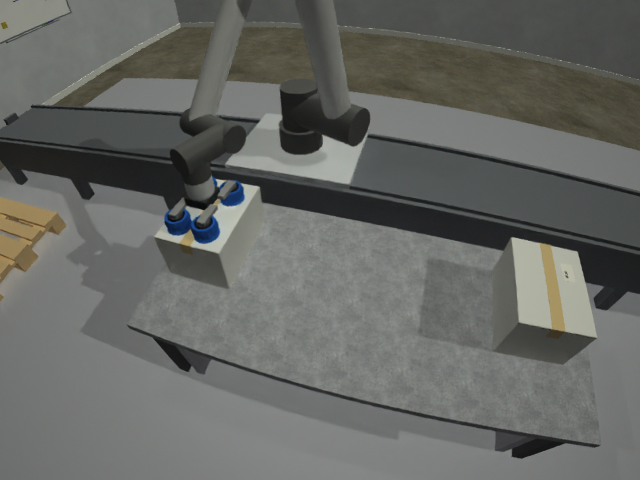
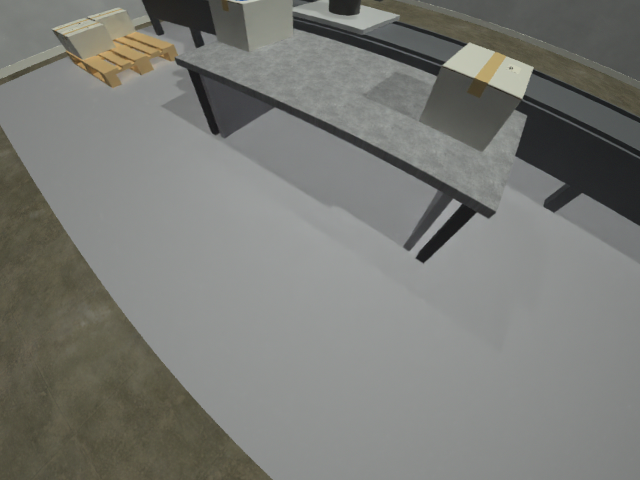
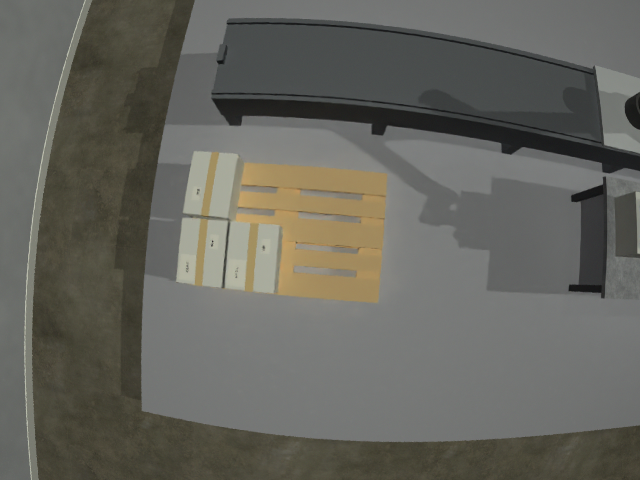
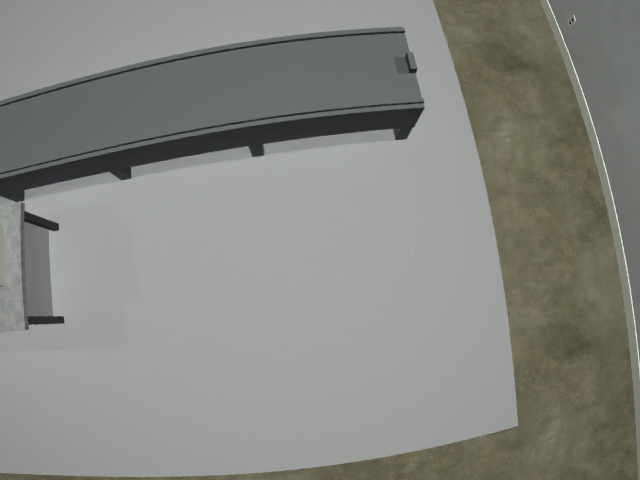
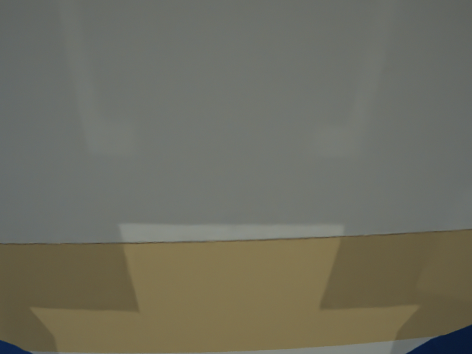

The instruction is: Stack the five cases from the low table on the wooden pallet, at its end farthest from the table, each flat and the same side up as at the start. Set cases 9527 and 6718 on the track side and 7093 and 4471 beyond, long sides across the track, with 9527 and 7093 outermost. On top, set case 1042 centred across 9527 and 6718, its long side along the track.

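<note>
My suction head rests its blue cups on a taped white case at the low table's pallet end. The case sits flat; whether suction holds it does not show. Its label is hidden. A second case stands at the table's other end, its number unreadable. The wooden pallet bears three flat cases at its far end, long sides across the track: one outermost on the track side, one outermost beyond, one beside that. Their small numbers are not clearly legible.
The low table stands alongside the raised floor rail. The white carriage stands on the rail beside the table's pallet end. Uncovered slats form the pallet's table end.
</note>
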